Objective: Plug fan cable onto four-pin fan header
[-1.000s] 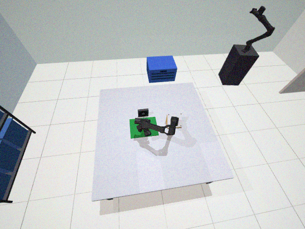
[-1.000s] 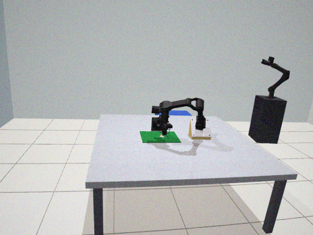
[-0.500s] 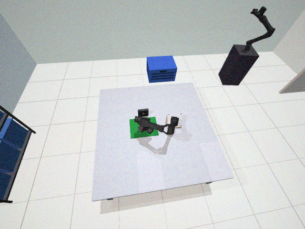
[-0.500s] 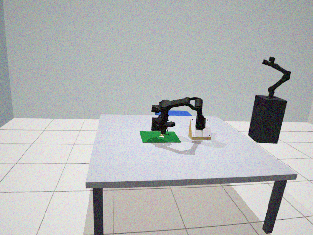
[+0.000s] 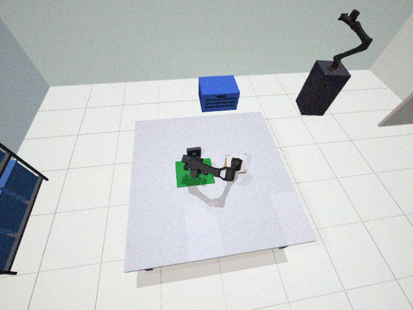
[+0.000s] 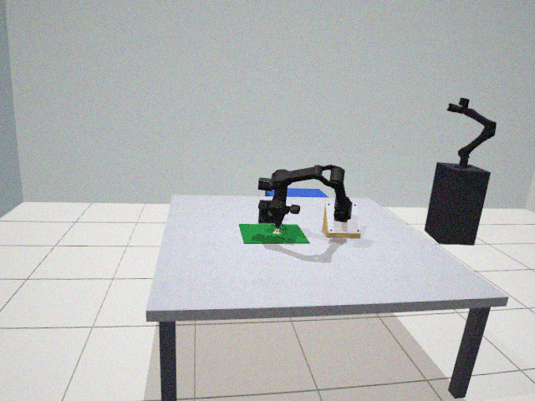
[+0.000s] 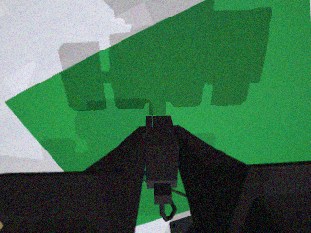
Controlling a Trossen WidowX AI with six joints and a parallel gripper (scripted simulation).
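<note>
Now: the white four-pin header 7 cm below my gripper tip and 5 cm to the right of it. Also, from my gripper tip: green board: 8 cm below, 5 cm to the right, 2 cm ahead; then black fan: 20 cm to the right, 3 cm ahead, 1 cm below; then dark fan plug: 1 cm to the right, 1 cm above.
</note>
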